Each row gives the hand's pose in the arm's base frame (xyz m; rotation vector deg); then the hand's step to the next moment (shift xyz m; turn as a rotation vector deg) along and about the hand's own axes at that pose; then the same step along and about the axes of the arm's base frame.
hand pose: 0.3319 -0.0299 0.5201 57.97 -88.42 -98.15
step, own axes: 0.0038 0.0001 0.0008 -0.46 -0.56 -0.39
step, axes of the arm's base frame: -0.0027 -0.0028 -0.0004 0.60 0.26 -0.50
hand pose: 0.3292 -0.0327 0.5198 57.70 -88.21 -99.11
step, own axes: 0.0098 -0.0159 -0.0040 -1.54 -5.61 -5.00
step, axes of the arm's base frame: -0.0010 -0.0081 -0.0173 5.31 -0.56 -5.51
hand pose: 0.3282 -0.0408 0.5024 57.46 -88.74 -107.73
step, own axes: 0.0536 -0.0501 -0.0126 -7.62 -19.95 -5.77
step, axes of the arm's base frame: -0.0186 -0.0373 -0.0617 10.63 6.88 -18.14
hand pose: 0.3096 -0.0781 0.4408 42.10 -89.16 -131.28
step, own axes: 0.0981 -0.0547 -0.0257 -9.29 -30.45 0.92
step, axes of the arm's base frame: -0.0646 -0.0473 -0.0829 8.92 16.96 -25.44
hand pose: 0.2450 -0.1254 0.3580 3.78 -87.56 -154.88
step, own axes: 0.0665 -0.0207 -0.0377 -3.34 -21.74 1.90
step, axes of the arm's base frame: -0.0646 -0.0250 -0.0384 3.01 13.00 -17.59
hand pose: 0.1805 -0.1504 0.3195 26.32 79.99 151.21
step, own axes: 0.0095 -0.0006 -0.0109 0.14 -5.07 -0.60
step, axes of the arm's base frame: -0.0125 -0.0059 -0.0043 -0.50 2.44 -4.46
